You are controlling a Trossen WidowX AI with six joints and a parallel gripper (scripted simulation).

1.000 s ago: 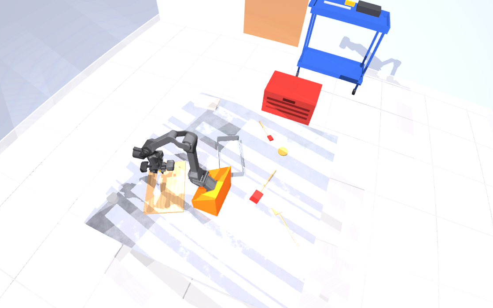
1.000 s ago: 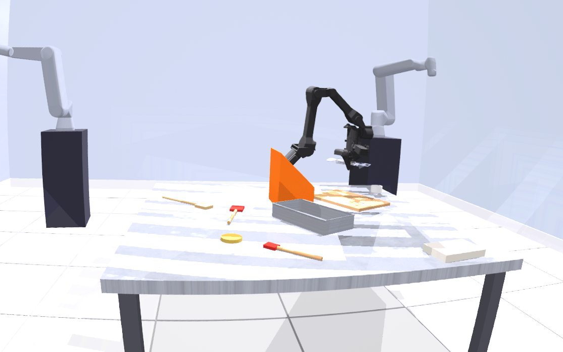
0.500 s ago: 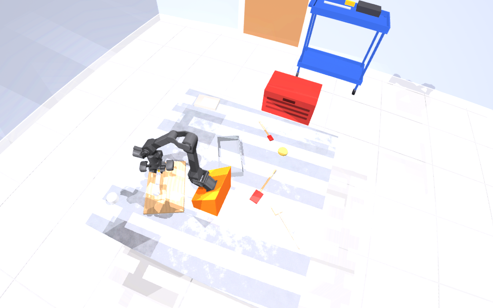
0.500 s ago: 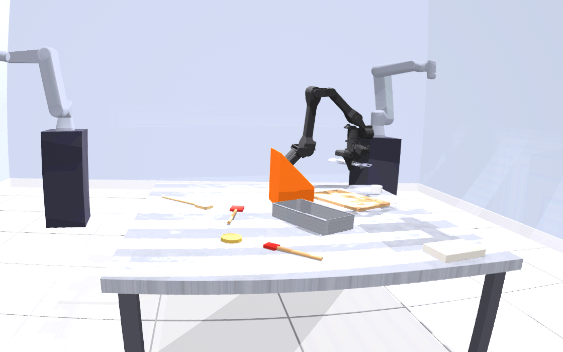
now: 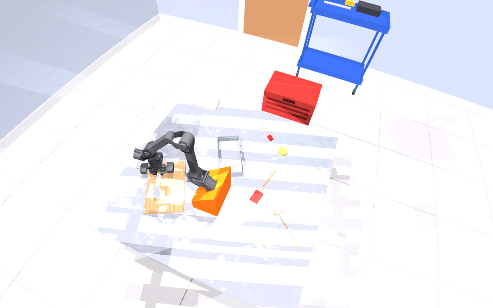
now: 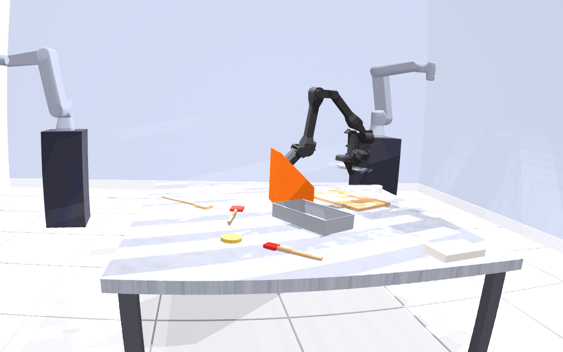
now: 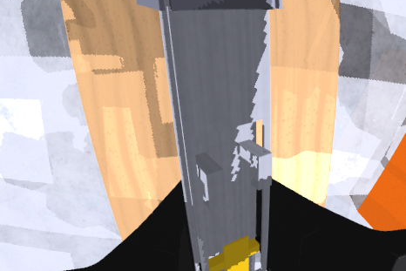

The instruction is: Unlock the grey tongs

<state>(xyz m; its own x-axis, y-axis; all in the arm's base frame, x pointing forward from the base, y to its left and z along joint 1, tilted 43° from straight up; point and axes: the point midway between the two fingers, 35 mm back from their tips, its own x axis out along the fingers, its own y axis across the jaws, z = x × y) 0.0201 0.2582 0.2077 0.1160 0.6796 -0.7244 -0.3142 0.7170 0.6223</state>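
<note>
Right now my gripper tip is 10 mm past the wooden board, 10 mm to the left of it and 120 mm above it. The rest, counted from my gripper tip: white cup 180 mm behind, 270 mm to the left, 110 mm below; grey roasting tin 310 mm ahead, 340 mm to the right, 100 mm below; yellow lock 40 mm above.
</note>
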